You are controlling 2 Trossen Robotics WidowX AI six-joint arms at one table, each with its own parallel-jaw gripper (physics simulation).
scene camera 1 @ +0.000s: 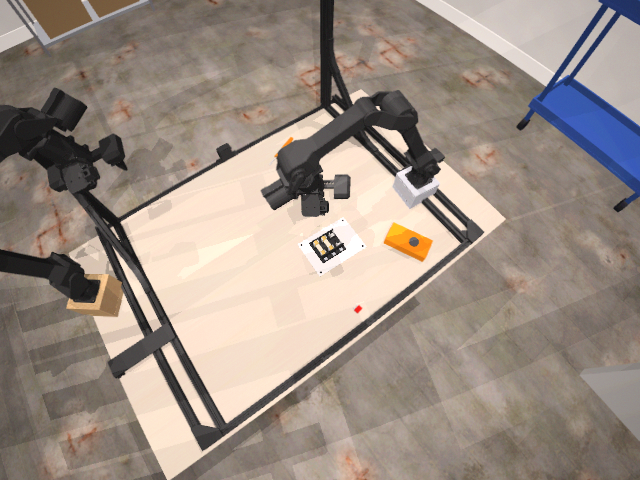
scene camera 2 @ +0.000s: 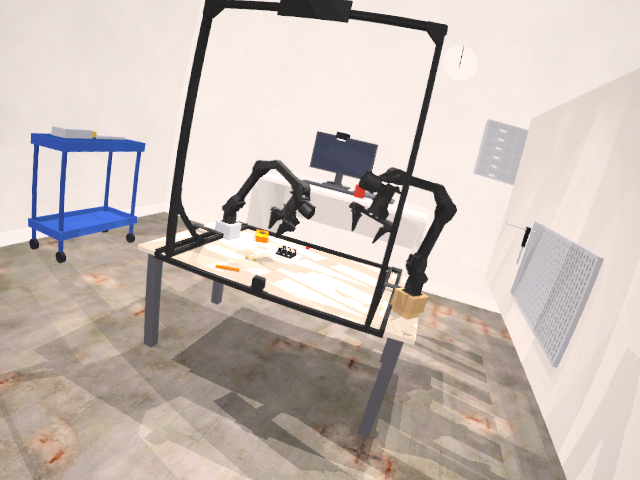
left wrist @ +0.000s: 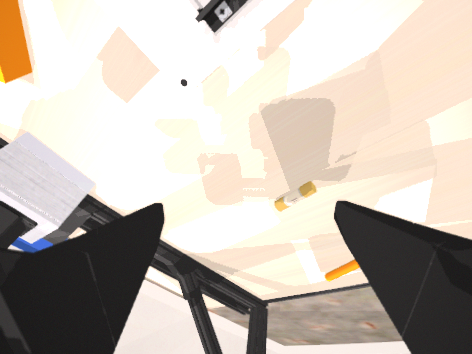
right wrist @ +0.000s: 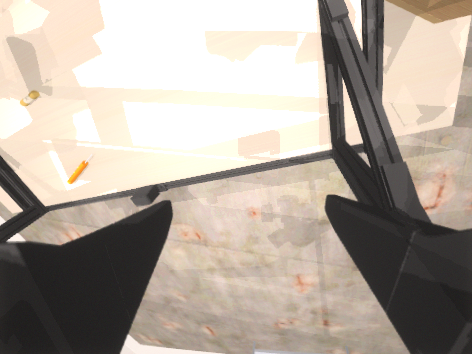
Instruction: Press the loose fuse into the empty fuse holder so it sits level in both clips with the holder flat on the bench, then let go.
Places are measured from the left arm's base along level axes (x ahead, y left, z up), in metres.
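Pixels of known places: left gripper, fingertip midpoint: [scene camera 2: 272, 233] [left wrist: 250, 210]; right gripper, fingertip midpoint: [scene camera 1: 111, 176] [scene camera 2: 362, 237] [right wrist: 249, 204]; left arm's base at its link origin: [scene camera 1: 418, 178] [scene camera 2: 228, 222] [left wrist: 4, 214]; right arm's base at its link origin: [scene camera 1: 87, 291] [scene camera 2: 412, 292].
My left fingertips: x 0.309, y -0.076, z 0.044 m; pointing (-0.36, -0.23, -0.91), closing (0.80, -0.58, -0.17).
Ahead of a thing's pixels: the offset from my left fingertips to its top centre. "spot": to the spot under its first point.
The loose fuse @(0.024 m back, 0.112 m right, 0.106 m down) [left wrist: 295, 196] [right wrist: 29, 98], with gold caps and a pale middle, lies on the bench; the left wrist view shows it beyond and between the open fingertips. The black fuse holder @(0.026 m ahead, 0.114 m left, 0.085 m down) [scene camera 1: 326, 251] [scene camera 2: 286, 252] sits on a white plate @(spot: 0.038 m back, 0.135 m left, 0.119 m down) [scene camera 1: 353, 241]. Two gold-capped fuses show in it, and silver clips without a fuse show at its right side in scene camera 1. A corner of the holder shows at the top of the left wrist view. My left gripper [scene camera 2: 276, 230] [left wrist: 250, 210] is open and empty above the bench. My right gripper [scene camera 2: 363, 236] [right wrist: 249, 204] is open and empty, raised high.
An orange block @(0.178 m back, 0.223 m left, 0.086 m down) [scene camera 1: 399, 239] [scene camera 2: 262, 236] with a grey disc lies beside the plate. An orange screwdriver @(0.000 m ahead, 0.289 m right, 0.107 m down) [scene camera 2: 227, 268] [right wrist: 78, 172] lies near the bench edge. A small red piece @(0.062 m ahead, 0.317 m left, 0.112 m down) [scene camera 1: 358, 308] lies near the opposite edge. A black frame [scene camera 1: 330, 354] runs around the bench.
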